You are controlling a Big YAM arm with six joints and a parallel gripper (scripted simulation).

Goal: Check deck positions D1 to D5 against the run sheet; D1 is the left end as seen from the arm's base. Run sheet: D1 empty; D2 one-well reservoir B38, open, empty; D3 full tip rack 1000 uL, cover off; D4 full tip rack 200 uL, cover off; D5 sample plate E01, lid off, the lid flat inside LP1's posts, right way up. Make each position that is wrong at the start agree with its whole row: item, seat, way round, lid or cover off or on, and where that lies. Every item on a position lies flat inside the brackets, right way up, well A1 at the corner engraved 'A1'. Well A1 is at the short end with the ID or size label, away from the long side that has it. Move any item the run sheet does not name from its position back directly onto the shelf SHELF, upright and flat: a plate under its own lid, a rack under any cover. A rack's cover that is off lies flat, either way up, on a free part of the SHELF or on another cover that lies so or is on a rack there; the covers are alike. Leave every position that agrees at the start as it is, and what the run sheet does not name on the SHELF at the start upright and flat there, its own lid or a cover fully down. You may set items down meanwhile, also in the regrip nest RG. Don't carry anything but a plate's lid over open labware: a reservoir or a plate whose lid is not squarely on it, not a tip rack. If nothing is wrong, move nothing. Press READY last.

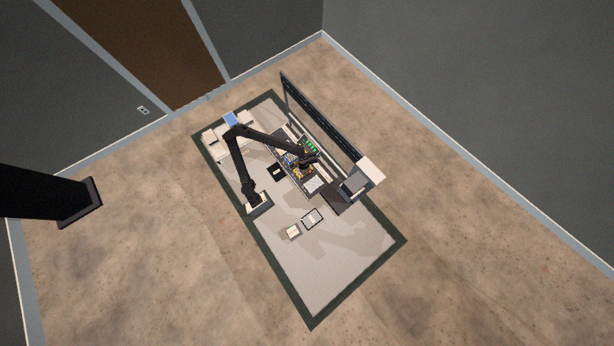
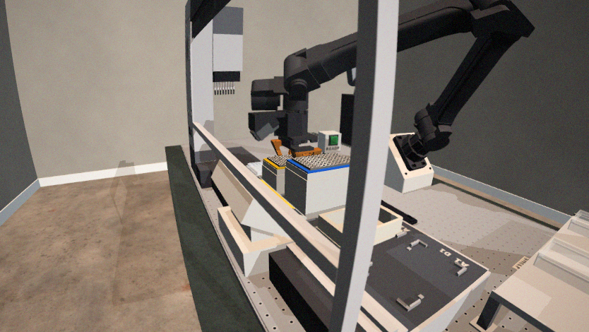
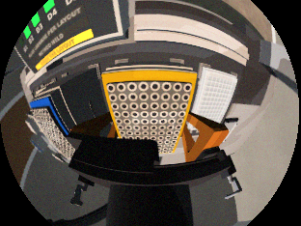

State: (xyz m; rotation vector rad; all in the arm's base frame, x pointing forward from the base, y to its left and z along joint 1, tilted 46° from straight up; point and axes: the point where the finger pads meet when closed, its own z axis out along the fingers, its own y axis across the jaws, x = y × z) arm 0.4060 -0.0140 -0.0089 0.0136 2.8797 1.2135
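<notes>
Now: hand 1 cm to the left of the yellow-rimmed tip rack, 1 cm below it and 1 cm past it. Round my hand: white sample plate (12 cm to the right, 3 cm below); frame bar (19 cm ahead, 8 cm to the left, 8 cm above); blue-rimmed tip rack (12 cm to the left, 3 cm above, 1 cm behind).
</notes>
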